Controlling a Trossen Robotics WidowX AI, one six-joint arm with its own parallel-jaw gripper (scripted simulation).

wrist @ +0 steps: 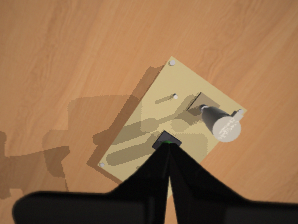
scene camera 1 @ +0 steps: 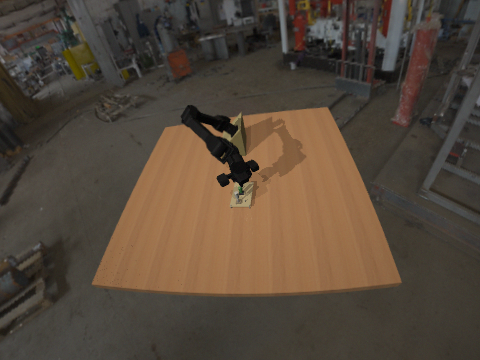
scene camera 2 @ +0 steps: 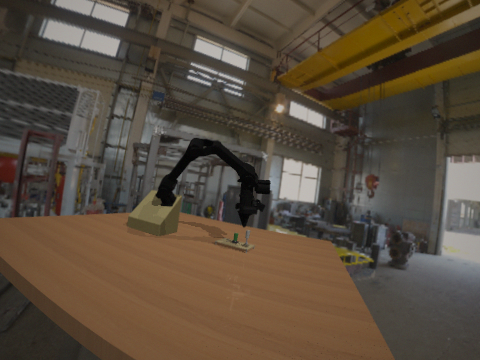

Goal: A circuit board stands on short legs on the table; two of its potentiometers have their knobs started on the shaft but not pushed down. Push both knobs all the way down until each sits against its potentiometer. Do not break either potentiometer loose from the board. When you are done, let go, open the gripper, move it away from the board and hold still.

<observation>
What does my gripper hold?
Nothing.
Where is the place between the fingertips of my gripper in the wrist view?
At 168, 149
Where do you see a grey knob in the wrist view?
224, 127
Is my gripper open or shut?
Shut.
</observation>
